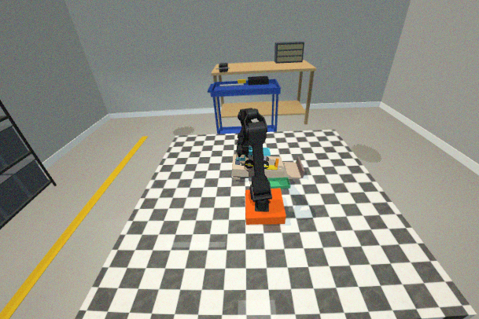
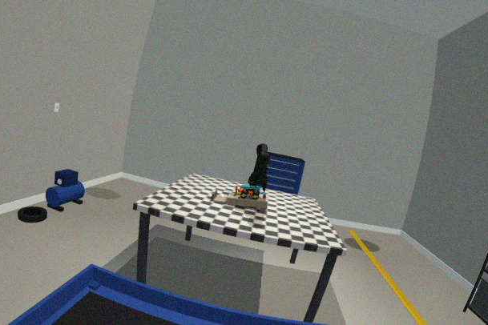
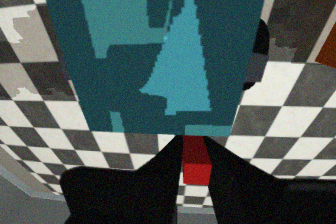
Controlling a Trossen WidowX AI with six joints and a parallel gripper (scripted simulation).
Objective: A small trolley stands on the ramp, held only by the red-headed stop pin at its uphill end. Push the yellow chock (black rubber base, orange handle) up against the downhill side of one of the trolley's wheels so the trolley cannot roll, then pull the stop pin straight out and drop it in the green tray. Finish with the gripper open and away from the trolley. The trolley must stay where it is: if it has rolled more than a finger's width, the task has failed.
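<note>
Now: gripper tip 80 mm past the green tray, 220 mm to the left of it and 140 mm above it. Also, from my gripper tip: tan ramp: 30 mm ahead, 100 mm to the right, 90 mm below; cyan trolley: 30 mm ahead, 90 mm to the right, 20 mm below; red-headed stop pin: right at my gripper tip.
</note>
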